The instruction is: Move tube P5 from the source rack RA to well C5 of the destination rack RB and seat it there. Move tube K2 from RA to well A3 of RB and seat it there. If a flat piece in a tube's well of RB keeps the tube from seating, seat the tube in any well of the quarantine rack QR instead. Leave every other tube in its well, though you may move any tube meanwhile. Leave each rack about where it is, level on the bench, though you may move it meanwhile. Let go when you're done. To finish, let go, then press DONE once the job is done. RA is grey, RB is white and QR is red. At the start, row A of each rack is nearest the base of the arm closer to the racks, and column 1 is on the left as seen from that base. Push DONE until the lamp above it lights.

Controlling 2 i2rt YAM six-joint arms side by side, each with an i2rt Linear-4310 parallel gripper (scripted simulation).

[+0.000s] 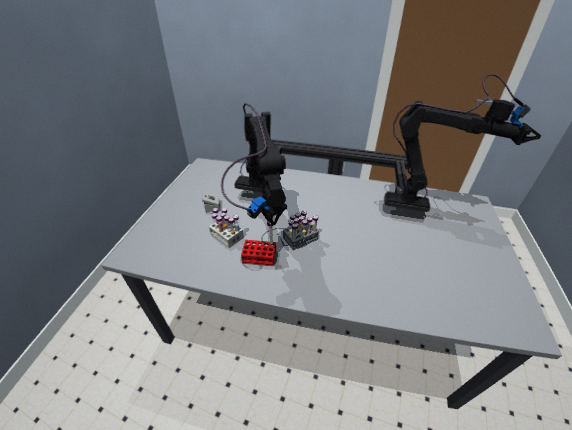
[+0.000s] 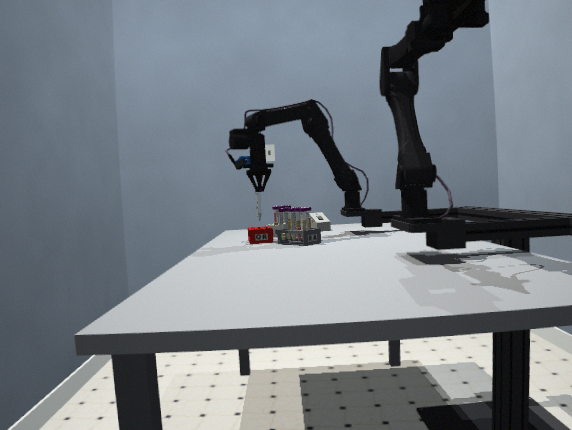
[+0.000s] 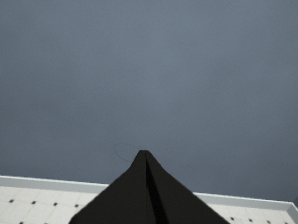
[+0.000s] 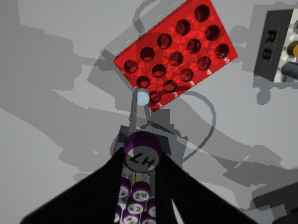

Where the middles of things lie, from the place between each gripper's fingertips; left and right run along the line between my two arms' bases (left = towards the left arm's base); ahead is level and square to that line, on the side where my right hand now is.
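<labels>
The red rack QR (image 1: 264, 252) has my left hand 360 mm short of it, 1030 mm to the left of it and 460 mm above it.
Counted from my right hand (image 2: 260, 191), the red rack QR is 170 mm below, 60 mm to the right and 10 mm ahead. Going by its middle, the red rack QR is nearer to my right hand than to my left hand.
</labels>
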